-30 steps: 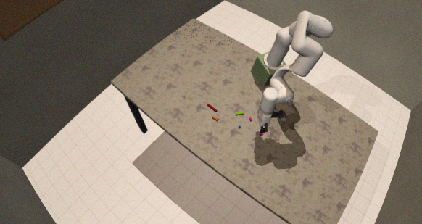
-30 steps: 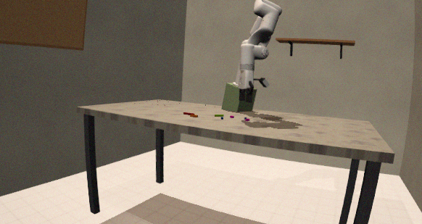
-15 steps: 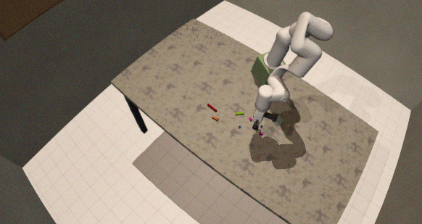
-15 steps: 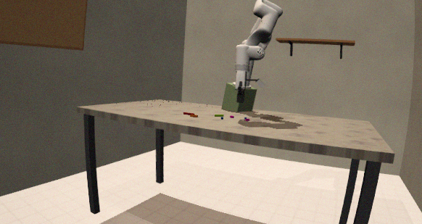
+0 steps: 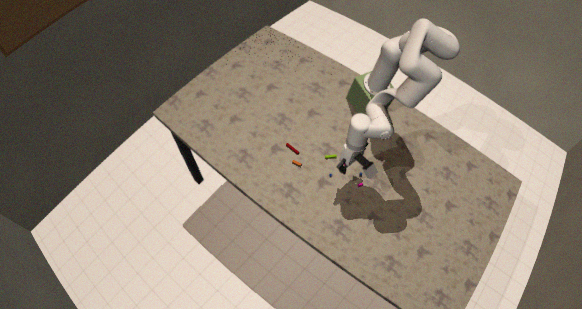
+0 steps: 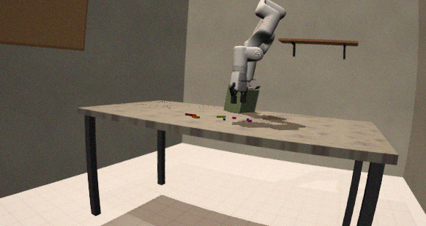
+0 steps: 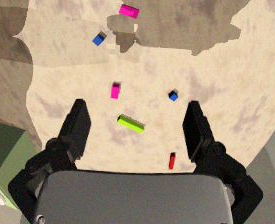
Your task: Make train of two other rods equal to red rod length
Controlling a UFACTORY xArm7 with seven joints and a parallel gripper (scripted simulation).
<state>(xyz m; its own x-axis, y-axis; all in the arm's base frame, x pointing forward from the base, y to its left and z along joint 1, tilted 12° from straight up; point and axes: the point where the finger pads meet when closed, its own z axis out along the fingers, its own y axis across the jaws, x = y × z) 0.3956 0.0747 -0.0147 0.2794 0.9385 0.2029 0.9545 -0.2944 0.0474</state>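
My hand is 10 cm to the left of the lime rod, 10 cm above it and 4 cm past it. Also, from my hand: orange rod (21 cm to the right, 10 cm below, 6 cm ahead); red rod (26 cm to the right, 10 cm below, 1 cm ahead).
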